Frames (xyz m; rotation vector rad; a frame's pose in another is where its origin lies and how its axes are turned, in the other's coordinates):
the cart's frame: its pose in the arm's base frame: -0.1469 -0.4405 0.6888 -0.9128 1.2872 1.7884
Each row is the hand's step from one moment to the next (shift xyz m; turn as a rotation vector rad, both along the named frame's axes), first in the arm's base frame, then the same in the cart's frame.
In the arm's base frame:
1: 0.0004 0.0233 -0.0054 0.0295 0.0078 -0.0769
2: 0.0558 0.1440 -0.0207 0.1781 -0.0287 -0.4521
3: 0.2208 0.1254 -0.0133 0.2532 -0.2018 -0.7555
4: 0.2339 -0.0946 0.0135 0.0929 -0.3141 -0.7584
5: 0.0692 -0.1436 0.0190 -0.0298 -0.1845 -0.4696
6: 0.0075 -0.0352 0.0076 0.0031 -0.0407 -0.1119
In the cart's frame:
1: 0.0082 -0.0079 0.0210 0.0538 -0.0610 -0.0150
2: 0.0142 -0.0899 0.1264 0.3026 -0.3460 -0.1602
3: -0.0734 -0.2263 0.0897 0.5024 -0.5050 -0.4101
4: -0.1376 -0.1767 -0.1170 0.5632 -0.3414 -0.4987
5: -0.0720 -0.0198 -0.1421 0.3917 -0.1376 -0.2882
6: -0.0157 0.0047 -0.0329 0.0890 -0.0424 -0.0668

